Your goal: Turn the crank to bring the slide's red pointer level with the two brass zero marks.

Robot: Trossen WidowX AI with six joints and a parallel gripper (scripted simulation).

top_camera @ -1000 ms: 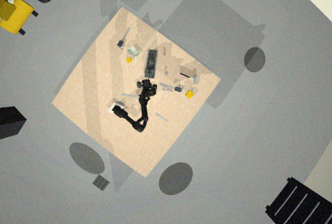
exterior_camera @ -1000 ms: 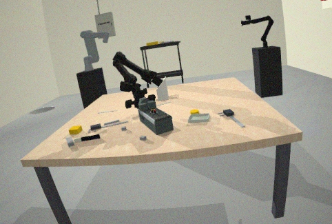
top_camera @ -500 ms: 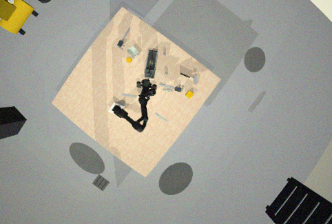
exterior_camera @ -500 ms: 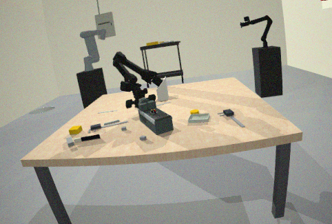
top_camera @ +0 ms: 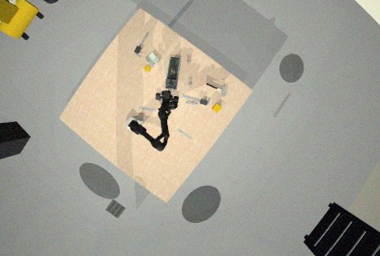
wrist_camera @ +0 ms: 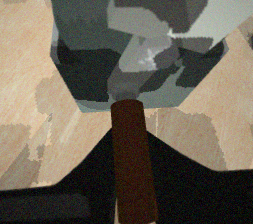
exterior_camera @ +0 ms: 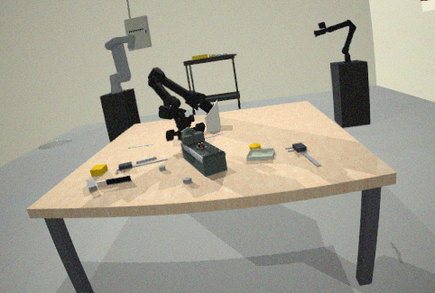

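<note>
Right now the red pointer is 17 cm ahead of my gripper tip, 9 cm to the left of it and 5 cm above it. Also, from my gripper tip: crank (4 cm above); brown crank handle (3 cm above, 2 cm behind, 1 cm to the right); yellow disc (28 cm to the left, 3 cm ahead, 2 cm below).
</note>
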